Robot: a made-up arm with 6 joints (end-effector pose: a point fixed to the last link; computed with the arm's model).
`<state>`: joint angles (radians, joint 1 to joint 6).
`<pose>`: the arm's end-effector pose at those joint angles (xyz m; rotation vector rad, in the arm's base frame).
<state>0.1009 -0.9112 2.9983 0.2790 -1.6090 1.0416</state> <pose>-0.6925 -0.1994 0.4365 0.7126 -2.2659 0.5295</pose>
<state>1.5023 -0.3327 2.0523 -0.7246 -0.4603 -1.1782</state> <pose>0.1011 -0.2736 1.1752 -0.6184 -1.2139 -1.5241</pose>
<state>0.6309 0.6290 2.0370 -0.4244 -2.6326 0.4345</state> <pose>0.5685 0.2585 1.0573 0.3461 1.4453 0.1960</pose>
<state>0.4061 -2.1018 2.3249 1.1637 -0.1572 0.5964</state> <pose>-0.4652 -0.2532 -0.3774 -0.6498 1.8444 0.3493</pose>
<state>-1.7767 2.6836 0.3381 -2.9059 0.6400 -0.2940</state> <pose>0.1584 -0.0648 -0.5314 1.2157 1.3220 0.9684</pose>
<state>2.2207 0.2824 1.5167 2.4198 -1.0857 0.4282</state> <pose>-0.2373 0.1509 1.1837 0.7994 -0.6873 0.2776</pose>
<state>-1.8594 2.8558 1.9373 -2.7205 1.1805 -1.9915</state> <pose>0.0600 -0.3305 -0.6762 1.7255 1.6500 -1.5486</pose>
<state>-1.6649 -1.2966 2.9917 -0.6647 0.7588 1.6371</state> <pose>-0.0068 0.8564 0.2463 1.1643 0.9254 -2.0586</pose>
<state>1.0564 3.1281 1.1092 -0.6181 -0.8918 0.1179</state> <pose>0.0082 -0.2656 -0.6410 -0.1940 1.7279 -1.8370</pose>
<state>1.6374 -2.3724 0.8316 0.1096 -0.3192 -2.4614</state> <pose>0.2011 -0.7249 -0.1888 0.4438 -0.7517 -1.2837</pose>
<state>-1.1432 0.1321 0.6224 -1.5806 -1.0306 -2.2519</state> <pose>0.2105 -0.3918 0.8745 -1.3141 -0.1786 -0.2128</pose>
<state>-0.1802 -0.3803 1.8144 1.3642 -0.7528 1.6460</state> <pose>-0.4504 0.0753 1.0516 -0.3035 -1.1485 -1.6685</pose>
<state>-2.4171 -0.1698 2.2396 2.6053 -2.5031 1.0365</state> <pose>0.3520 0.1762 1.0619 -0.3349 1.8872 0.6299</pose>
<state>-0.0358 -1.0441 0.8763 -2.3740 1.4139 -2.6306</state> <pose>-0.5446 0.1503 0.9201 1.0431 -0.8677 -0.4752</pose>
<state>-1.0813 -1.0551 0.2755 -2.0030 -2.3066 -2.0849</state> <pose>-0.0917 0.3237 0.8425 -2.3168 -1.0198 1.2196</pose>
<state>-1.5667 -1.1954 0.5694 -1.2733 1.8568 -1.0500</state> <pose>-0.0093 0.4771 0.8493 -0.5456 -0.4136 2.8891</pose>
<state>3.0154 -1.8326 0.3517 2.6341 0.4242 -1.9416</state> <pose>0.8541 -0.1982 0.2932 -1.8206 -0.3516 -1.6066</pose>
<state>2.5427 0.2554 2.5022 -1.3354 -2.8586 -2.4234</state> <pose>-0.0819 0.1187 1.2141 0.1479 2.3358 0.1186</pose>
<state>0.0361 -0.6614 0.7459 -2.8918 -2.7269 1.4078</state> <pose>-0.2829 0.1400 1.0929 -1.3594 0.4052 2.5283</pose>
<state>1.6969 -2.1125 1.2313 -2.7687 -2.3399 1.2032</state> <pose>-0.0097 -0.8962 -0.0863 1.7658 2.1677 -1.4010</pose>
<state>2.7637 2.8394 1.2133 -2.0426 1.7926 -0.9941</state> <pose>-0.0317 -0.0750 -0.6952 2.4441 0.8269 0.5981</pose>
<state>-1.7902 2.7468 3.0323 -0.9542 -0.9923 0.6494</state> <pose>-0.2073 -0.5317 -0.4321 1.8505 -0.7380 -0.9565</pose>
